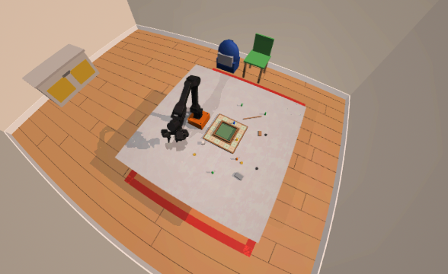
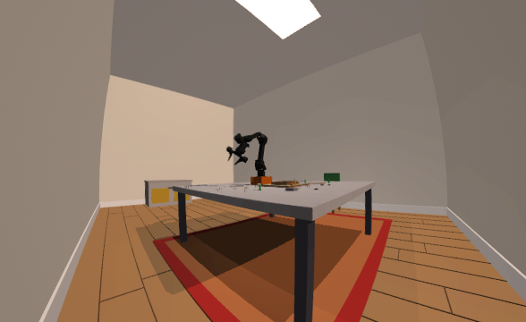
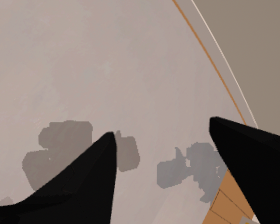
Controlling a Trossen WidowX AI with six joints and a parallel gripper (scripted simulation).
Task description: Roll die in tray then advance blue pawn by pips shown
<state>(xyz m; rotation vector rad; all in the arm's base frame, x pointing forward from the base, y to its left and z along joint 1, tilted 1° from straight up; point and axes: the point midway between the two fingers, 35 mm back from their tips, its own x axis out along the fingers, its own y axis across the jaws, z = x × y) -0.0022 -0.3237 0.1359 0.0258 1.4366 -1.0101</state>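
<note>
Right now the white die is 150 mm ahead of my gripper tip, 150 mm to the left of it and 170 mm below it. The rest, counted from my gripper tip: grey block: 520 mm ahead, 10 mm to the left, 180 mm below; then blue pawn: 310 mm ahead, 430 mm to the left, 160 mm below; then green tray: 280 mm ahead, 320 mm to the left, 180 mm below.
</note>
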